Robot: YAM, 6 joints.
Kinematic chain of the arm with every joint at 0, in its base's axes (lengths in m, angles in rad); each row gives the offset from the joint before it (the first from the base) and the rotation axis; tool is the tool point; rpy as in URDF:
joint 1: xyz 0 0 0.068 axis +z
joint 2: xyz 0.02 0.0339 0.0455 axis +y
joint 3: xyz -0.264 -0.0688 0 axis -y
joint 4: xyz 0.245 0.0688 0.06 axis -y
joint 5: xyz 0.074 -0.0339 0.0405 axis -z
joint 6: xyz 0.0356 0 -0.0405 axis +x
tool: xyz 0 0 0 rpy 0 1.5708 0
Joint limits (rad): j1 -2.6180..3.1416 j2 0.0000..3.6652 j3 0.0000..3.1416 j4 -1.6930..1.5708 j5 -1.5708..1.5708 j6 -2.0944..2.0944
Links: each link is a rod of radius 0.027 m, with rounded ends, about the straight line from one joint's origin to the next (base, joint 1, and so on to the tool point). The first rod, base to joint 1, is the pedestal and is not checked.
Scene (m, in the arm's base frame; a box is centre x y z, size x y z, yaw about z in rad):
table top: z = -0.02
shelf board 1: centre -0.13 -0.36 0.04 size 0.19 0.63 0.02 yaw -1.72
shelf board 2: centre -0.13 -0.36 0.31 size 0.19 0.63 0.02 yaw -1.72
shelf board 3: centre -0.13 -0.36 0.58 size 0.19 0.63 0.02 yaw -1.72
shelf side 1: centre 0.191 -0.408 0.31 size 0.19 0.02 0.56 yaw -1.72
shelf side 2: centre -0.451 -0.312 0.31 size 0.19 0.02 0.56 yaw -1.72
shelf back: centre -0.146 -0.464 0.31 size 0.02 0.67 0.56 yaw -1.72
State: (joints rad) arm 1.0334 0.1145 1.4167 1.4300 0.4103 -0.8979
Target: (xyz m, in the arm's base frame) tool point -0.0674 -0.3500 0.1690
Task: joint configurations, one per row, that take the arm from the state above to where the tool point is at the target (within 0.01 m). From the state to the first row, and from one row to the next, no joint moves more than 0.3 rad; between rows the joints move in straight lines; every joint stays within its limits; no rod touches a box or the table.
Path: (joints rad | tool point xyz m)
1: 0.9167 0.0993 1.1974 1.4559 0.4065 -0.8979 | -0.1552 -0.2255 0.4443
2: 0.8000 0.0842 0.9780 1.4818 0.4027 -0.8979 | -0.1386 -0.1627 0.4383
3: 0.5279 0.1940 0.8694 1.4479 0.4496 -0.8979 | -0.1140 -0.0844 0.4547
4: 0.2558 0.3039 0.7607 1.4140 0.4964 -0.8979 | -0.0631 -0.0340 0.4550
5: -0.0163 0.4137 0.6520 1.3801 0.5433 -0.8979 | -0.0031 -0.0184 0.4401
6: -0.2884 0.5236 0.5434 1.3461 0.5901 -0.8979 | 0.0483 -0.0350 0.4118
7: -0.5606 0.6335 0.4347 1.3122 0.6370 -0.8979 | 0.0773 -0.0735 0.3723
8: -0.8327 0.7433 0.3260 1.2783 0.6838 -0.8979 | 0.0777 -0.1188 0.3248
9: -1.1048 0.8532 0.2173 1.2444 0.7306 -0.8979 | 0.0514 -0.1551 0.2726
10: -1.3769 0.9630 0.1087 1.2104 0.7775 -0.8979 | 0.0080 -0.1702 0.2195
11: -1.6490 1.0729 0.0000 1.1765 0.8243 -0.8979 | -0.0387 -0.1588 0.1690
12: -1.6681 1.3230 0.2448 1.1123 0.7429 -0.8979 | -0.0457 -0.2207 0.1854
13: -1.6872 1.5731 0.4897 1.0480 0.6614 -0.8979 | -0.0554 -0.2859 0.1855
14: -1.7063 1.8232 0.7345 0.9838 0.5799 -0.8979 | -0.0674 -0.3500 0.1690

